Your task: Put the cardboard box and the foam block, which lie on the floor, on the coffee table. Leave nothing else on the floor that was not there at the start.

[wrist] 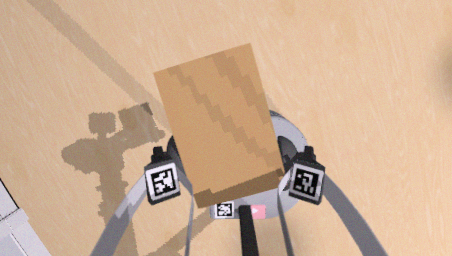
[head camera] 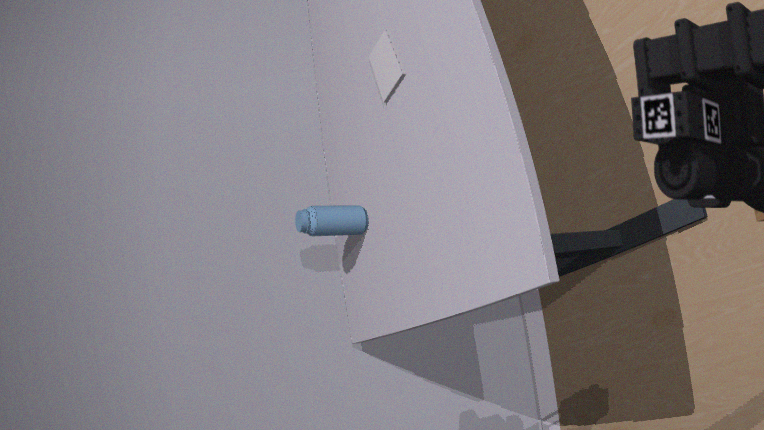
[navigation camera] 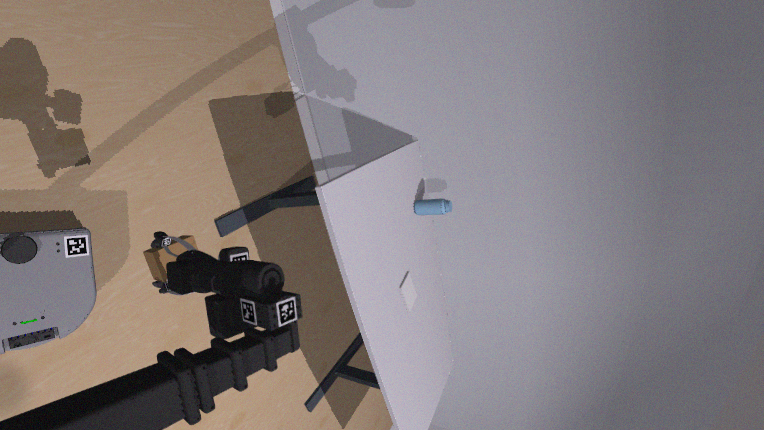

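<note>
The cardboard box is a plain brown block, held tilted between the two fingertips. My gripper is shut on it, over the floor between my base and the coffee table. In the head camera view my wrist shows at the right edge; the fingertips do not show there. The coffee table has a pale top and dark legs and stands beside the arm. The foam block cannot be identified for certain in these views.
A blue bottle stands on the table, and a thin, pale, flat piece lies on it. Dark table legs reach out at floor level. My base is at the left of the navigation view.
</note>
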